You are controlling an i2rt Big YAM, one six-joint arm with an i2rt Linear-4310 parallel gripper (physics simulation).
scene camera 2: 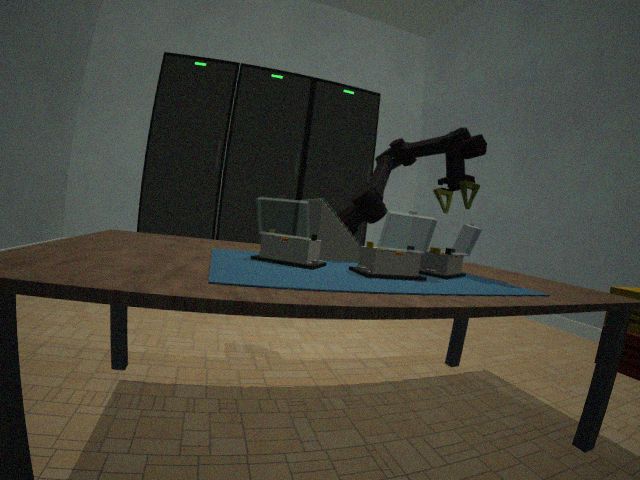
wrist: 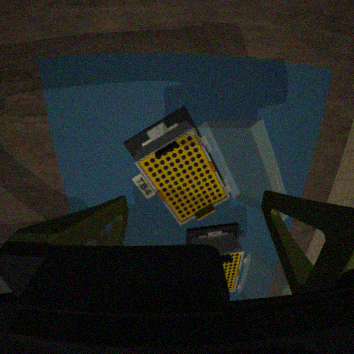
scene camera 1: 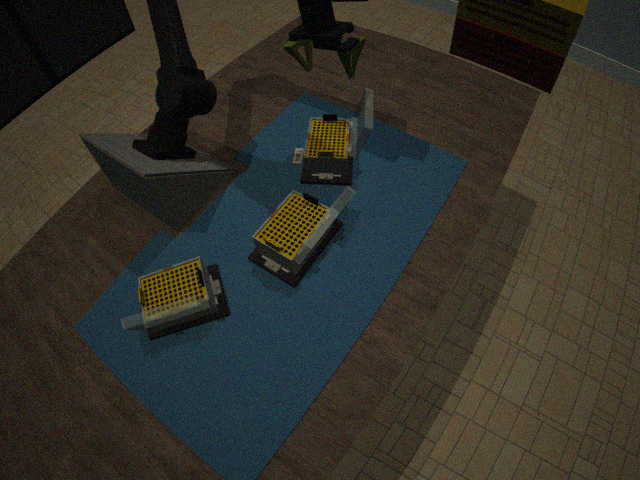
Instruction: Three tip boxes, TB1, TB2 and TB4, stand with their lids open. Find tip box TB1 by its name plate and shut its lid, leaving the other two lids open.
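Places are measured from the arm's base along level axes (x ahead, y left, z up), in millimetres.
Pixels of known places: gripper, fingertip midpoint: (scene camera 2: 456, 211) (wrist: 195, 201) (scene camera 1: 330, 73); arm's base, link origin: (scene camera 2: 338, 230) (scene camera 1: 163, 152).
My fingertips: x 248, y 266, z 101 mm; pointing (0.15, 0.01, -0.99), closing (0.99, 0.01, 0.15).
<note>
For each thing: its top centre in the pictures, then the offset to it from my fingertips. "*": a spot on its surface instead. Level surfaces: height alone.
- box with yellow rack, top centre: (wrist: 188, 186) (scene camera 1: 327, 132) (scene camera 2: 443, 248) 48 mm right, 19 mm ahead, 110 mm down
- white name plate, surface spot: (wrist: 144, 185) (scene camera 1: 299, 155) * 78 mm right, 39 mm back, 183 mm down
- blue mat, surface height: 185 mm down
- brown table, surface height: 188 mm down
A box with yellow rack (scene camera 1: 328, 138) (scene camera 2: 443, 264) (wrist: 189, 176) carries a white name plate (scene camera 1: 298, 155) (wrist: 144, 185) reading TB4; its clear lid (scene camera 1: 368, 109) (scene camera 2: 466, 239) stands open. The middle box, TB2 (scene camera 1: 293, 224) (scene camera 2: 390, 261) (wrist: 231, 272), has its lid (scene camera 1: 341, 202) (scene camera 2: 408, 230) up; its plate does not show. The third box, TB1 by elimination (scene camera 1: 173, 289) (scene camera 2: 289, 249), is nearest scene camera 1, with its lid (scene camera 1: 131, 322) (scene camera 2: 283, 217) open; its plate is hidden and it does not show in the wrist view. My gripper (scene camera 1: 330, 73) (scene camera 2: 456, 209) (wrist: 195, 201) is open and empty, high above TB4's end of the mat.
The boxes stand on a blue mat (scene camera 1: 320, 330) (scene camera 2: 310, 283) (wrist: 110, 115) on a brown table (scene camera 1: 46, 392) (scene camera 2: 103, 253). The arm's grey wedge base (scene camera 1: 149, 191) (scene camera 2: 330, 232) stands beside the mat, close to TB1 and TB2. Open lids stick up above the boxes.
</note>
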